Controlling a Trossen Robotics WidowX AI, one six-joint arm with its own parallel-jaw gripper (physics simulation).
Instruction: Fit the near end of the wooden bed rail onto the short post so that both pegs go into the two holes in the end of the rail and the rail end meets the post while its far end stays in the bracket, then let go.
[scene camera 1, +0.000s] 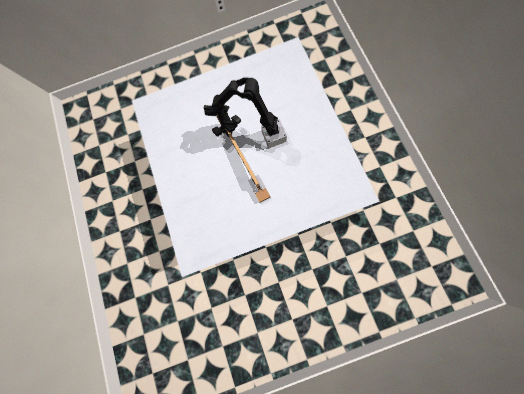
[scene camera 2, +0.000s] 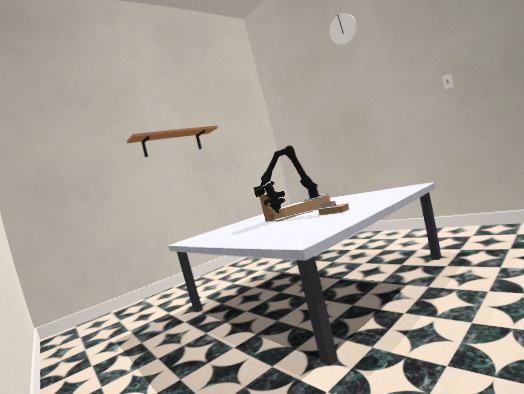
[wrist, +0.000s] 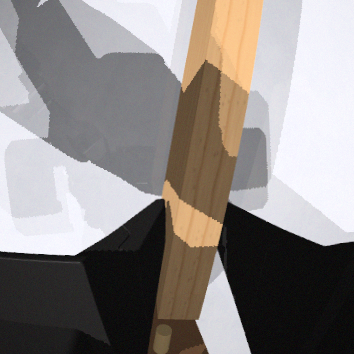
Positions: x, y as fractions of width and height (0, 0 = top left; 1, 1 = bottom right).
Scene:
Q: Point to the gripper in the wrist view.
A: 0.53, 0.58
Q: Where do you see a wooden bed rail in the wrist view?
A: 0.61, 0.22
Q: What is the gripper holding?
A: A wooden bed rail.

